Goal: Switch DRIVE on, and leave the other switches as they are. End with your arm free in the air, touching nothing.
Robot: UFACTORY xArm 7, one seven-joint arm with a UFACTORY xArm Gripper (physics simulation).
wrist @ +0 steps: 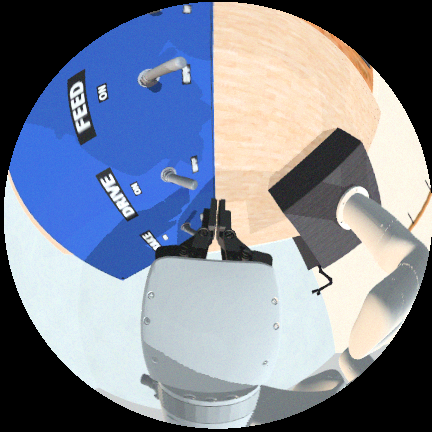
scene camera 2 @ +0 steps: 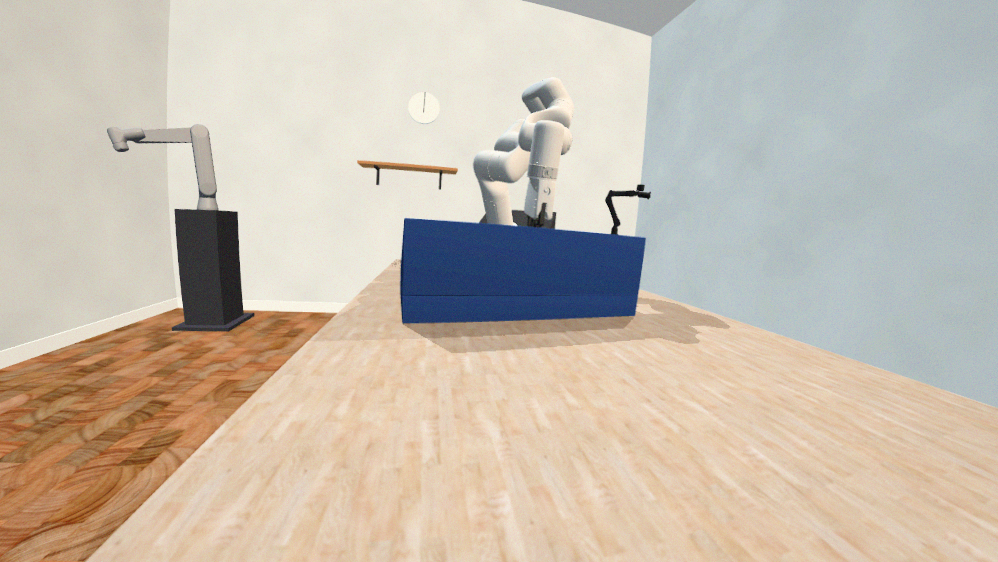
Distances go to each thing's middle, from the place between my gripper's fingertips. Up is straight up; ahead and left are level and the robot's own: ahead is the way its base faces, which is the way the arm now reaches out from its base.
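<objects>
Blue switch panel (scene camera 2: 451,271): 8 cm to the right of my hand, 6 cm below, 13 cm ahead.
</objects>
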